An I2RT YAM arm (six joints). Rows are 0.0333 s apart.
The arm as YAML. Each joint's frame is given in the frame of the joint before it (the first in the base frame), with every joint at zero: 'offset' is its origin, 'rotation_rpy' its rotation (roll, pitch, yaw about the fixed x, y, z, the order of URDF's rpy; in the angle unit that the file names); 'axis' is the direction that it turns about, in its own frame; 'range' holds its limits. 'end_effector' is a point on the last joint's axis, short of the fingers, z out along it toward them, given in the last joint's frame.
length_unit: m
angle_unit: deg
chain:
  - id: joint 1
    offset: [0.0, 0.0, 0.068]
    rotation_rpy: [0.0, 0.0, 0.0]
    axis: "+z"
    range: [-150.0, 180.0]
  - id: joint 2
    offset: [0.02, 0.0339, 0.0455]
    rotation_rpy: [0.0, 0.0, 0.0]
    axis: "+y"
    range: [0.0, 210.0]
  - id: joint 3
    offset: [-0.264, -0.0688, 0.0]
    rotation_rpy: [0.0, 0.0, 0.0]
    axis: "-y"
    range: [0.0, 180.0]
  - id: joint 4
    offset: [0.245, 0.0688, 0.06]
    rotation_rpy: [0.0, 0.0, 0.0]
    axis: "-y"
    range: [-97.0, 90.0]
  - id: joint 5
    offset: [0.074, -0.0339, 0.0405]
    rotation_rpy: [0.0, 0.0, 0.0]
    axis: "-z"
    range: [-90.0, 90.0]
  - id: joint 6
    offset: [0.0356, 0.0, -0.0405]
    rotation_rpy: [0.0, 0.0, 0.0]
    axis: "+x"
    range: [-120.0, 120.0]
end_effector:
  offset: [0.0, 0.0, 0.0]
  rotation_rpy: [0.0, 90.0, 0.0]
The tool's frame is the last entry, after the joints.
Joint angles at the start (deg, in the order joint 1, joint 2, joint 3, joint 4, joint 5, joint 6):
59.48, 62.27, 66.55, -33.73, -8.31, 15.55
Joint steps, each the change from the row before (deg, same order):
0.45, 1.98, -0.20, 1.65, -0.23, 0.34
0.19, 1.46, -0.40, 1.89, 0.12, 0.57
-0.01, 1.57, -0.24, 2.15, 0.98, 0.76
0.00, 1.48, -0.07, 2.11, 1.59, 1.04
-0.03, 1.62, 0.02, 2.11, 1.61, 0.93
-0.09, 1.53, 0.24, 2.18, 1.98, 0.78
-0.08, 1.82, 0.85, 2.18, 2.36, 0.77
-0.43, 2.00, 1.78, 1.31, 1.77, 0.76
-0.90, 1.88, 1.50, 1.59, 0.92, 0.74
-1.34, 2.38, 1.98, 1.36, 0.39, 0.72
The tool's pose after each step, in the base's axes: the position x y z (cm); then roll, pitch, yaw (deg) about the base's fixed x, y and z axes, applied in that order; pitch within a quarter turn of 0, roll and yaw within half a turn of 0. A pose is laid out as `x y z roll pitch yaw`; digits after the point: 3 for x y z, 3 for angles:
11.695 21.254 36.565 148.021 54.369 -147.765
12.042 22.004 36.063 147.418 54.119 -148.450
12.538 22.738 35.627 146.973 54.242 -150.045
13.036 23.408 35.301 146.402 54.555 -152.402
13.571 24.110 34.949 145.939 54.891 -154.667
14.134 24.751 34.762 145.414 55.719 -157.302
14.778 25.491 34.791 144.606 56.893 -160.507
15.566 26.176 35.126 143.365 57.774 -163.906
16.522 26.714 35.370 141.325 58.451 -167.683
17.794 27.289 35.577 139.263 58.756 -171.429

